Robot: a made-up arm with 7 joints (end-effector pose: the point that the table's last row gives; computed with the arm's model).
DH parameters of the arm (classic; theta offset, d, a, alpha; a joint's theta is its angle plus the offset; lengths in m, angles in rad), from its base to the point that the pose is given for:
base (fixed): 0 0.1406 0 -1.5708
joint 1: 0 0.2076 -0.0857 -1.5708
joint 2: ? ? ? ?
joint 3: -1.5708 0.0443 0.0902 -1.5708
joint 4: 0 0.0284 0.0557 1.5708
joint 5: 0 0.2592 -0.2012 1.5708
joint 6: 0 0.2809 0.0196 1.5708
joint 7: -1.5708 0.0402 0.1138 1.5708
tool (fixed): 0 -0.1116 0 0
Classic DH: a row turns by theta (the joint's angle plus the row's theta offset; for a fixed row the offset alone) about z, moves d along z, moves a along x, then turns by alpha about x.
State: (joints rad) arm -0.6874 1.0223 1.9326 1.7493 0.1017 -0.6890 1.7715
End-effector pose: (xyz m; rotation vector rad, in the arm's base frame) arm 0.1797 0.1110 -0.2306 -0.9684 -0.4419 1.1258
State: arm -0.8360 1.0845 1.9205 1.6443 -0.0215 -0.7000 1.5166
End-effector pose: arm 0.1684 0.1225 -0.2297 -0.8329 -0.6837 1.0322
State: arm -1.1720 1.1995 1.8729 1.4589 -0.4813 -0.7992 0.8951
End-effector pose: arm 0.0983 0.1996 -0.2585 -0.4235 -1.1699 0.9358
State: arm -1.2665 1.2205 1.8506 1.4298 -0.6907 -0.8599 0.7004
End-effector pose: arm 0.0561 0.2324 -0.2649 -0.2397 -1.2566 0.9469
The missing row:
joint 2: 0 0.1198 -0.3018 -1.5708
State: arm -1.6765 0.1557 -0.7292 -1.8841 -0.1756 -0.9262 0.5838
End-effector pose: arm 0.0737 0.3721 -0.3892 -0.4181 -0.2446 -0.7953
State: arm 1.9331 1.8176 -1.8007 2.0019 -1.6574 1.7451 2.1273
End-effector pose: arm -0.1769 1.1166 0.3189 -2.0935 -2.0720 0.5108
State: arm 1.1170 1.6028 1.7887 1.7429 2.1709 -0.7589 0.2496
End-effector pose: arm 0.0404 0.3522 -0.0358 0.4453 -2.2483 1.0448
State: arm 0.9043 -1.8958 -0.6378 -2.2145 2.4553 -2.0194 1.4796
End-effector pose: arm 0.2282 0.3395 -0.0231 1.0939 0.6886 -1.0511
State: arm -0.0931 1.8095 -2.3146 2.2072 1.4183 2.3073 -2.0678
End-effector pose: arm 0.2659 0.4283 0.1619 0.3808 1.2906 -0.7613
